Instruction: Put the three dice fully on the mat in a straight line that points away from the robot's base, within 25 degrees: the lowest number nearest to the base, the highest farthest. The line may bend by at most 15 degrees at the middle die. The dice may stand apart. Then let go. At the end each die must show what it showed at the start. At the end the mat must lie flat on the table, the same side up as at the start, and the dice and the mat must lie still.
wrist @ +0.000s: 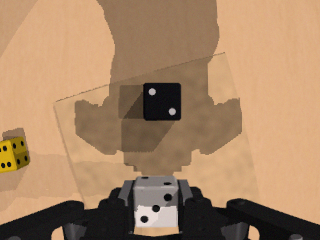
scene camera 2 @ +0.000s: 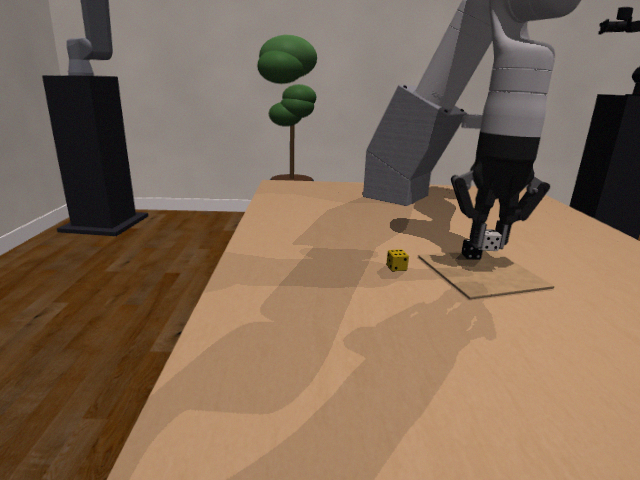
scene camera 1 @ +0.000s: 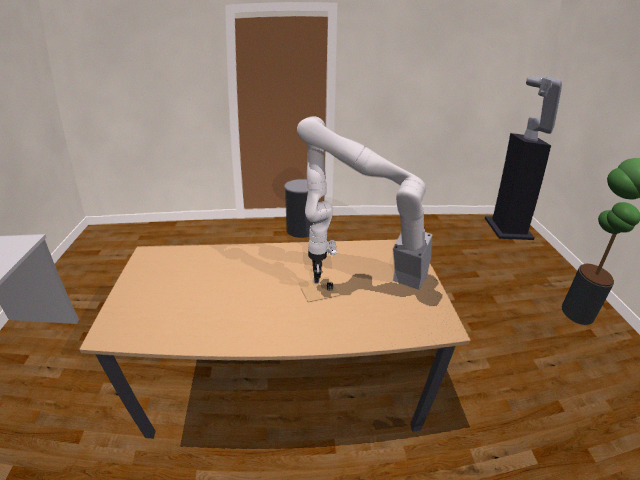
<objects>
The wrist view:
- my gripper: 156, 194
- white die: 155, 197
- black die: 161, 101
</objects>
